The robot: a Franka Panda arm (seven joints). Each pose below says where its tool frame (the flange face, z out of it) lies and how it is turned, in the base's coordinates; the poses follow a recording.
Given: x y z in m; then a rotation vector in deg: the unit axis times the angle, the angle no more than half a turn.
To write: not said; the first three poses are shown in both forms.
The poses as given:
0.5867, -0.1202, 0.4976, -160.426, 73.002, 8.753
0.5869, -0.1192, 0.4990, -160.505, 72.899, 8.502
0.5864, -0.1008, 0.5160, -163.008, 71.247, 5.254
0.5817, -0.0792, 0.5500, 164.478, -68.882, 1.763
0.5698, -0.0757, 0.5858, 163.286, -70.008, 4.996
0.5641, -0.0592, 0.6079, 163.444, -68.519, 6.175
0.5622, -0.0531, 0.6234, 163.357, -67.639, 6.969
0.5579, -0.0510, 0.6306, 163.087, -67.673, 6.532
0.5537, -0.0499, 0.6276, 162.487, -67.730, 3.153
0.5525, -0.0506, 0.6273, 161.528, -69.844, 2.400
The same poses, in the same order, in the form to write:
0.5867, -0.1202, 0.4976, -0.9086, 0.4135, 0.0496, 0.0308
0.5869, -0.1192, 0.4990, -0.9090, 0.4129, 0.0482, 0.0306
0.5864, -0.1008, 0.5160, -0.9158, 0.4003, 0.0295, 0.0177
0.5817, -0.0792, 0.5500, 0.9222, -0.3862, 0.0099, 0.0146
0.5698, -0.0757, 0.5858, 0.9185, -0.3938, 0.0281, 0.0198
0.5641, -0.0592, 0.6079, 0.9214, -0.3863, 0.0348, 0.0233
0.5622, -0.0531, 0.6234, 0.9229, -0.3821, 0.0394, 0.0267
0.5579, -0.0510, 0.6306, 0.9226, -0.3828, 0.0370, 0.0289
0.5537, -0.0499, 0.6276, 0.9223, -0.3845, 0.0179, 0.0343
0.5525, -0.0506, 0.6273, 0.9172, -0.3966, 0.0136, 0.0349

